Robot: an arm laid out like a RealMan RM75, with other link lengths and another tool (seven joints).
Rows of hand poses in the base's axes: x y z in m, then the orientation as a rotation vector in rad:
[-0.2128 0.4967 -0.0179 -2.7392 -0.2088 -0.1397]
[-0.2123 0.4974 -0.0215 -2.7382 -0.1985 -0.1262]
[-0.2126 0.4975 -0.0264 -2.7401 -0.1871 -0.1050]
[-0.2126 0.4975 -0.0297 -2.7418 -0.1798 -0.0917]
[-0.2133 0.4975 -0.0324 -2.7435 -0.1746 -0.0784]
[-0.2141 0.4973 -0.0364 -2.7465 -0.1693 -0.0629]
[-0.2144 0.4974 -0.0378 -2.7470 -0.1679 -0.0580]
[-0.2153 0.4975 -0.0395 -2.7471 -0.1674 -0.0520]
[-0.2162 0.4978 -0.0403 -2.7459 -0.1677 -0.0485]
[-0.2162 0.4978 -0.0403 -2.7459 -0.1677 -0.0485]
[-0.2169 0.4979 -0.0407 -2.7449 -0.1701 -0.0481]
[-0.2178 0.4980 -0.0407 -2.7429 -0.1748 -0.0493]
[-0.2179 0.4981 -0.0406 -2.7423 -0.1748 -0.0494]
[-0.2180 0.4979 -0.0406 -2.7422 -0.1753 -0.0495]
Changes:
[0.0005 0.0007 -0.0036 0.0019 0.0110 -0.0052]
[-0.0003 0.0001 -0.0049 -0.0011 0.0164 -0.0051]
[0.0000 0.0000 -0.0033 -0.0013 0.0103 -0.0033]
[-0.0007 0.0000 -0.0027 -0.0015 0.0100 -0.0019]
[-0.0008 -0.0002 -0.0040 -0.0029 0.0115 -0.0017]
[-0.0003 0.0001 -0.0014 -0.0005 0.0036 -0.0003]
[-0.0009 0.0001 -0.0017 -0.0002 0.0043 0.0005]
[-0.0009 0.0003 -0.0008 0.0011 0.0025 0.0008]
[0.0000 0.0000 0.0000 0.0000 0.0000 0.0000]
[-0.0007 0.0001 -0.0004 0.0008 0.0000 0.0018]
[-0.0009 0.0001 0.0000 0.0017 -0.0014 0.0032]
[-0.0001 0.0001 0.0001 0.0006 0.0000 0.0000]
[-0.0001 -0.0002 0.0000 0.0001 -0.0001 0.0003]

